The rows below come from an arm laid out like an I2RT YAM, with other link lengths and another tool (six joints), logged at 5 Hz.
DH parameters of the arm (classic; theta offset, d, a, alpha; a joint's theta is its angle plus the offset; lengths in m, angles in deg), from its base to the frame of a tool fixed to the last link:
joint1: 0 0.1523 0.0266 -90
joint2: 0 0 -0.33 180
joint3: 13.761 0 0.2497 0
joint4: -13.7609 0.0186 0.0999 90
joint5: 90 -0.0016 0 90
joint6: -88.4 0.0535 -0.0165 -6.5
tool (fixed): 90 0.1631 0 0
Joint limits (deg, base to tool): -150..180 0..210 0..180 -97..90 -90..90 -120..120
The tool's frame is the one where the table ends.
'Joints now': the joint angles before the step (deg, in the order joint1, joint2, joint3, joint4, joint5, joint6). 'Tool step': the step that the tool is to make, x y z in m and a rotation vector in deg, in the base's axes. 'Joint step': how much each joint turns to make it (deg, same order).
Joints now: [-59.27 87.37 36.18 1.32 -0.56 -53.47]
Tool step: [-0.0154 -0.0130 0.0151 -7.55 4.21 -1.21]
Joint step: [0.73 -1.63 -3.19 6.04 6.85 -3.62]
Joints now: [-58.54 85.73 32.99 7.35 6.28 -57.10]
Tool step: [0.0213 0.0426 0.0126 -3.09 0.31 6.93]
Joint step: [6.42 -8.10 -5.80 0.28 1.03 -1.81]
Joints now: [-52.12 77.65 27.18 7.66 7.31 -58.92]
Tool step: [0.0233 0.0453 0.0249 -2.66 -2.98 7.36]
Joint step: [6.81 -10.72 -3.21 -3.54 -0.73 0.00]
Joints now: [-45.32 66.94 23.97 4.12 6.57 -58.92]
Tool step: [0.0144 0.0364 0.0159 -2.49 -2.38 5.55]
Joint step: [6.54 -8.34 -2.56 -2.39 0.94 0.40]
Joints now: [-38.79 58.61 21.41 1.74 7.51 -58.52]
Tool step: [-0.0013 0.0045 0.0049 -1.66 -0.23 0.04]
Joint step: [1.75 -2.04 -0.88 0.04 2.07 0.02]
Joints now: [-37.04 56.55 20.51 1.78 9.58 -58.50]
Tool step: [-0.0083 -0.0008 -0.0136 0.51 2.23 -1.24]
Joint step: [0.00 1.07 -1.10 0.09 1.55 -0.05]
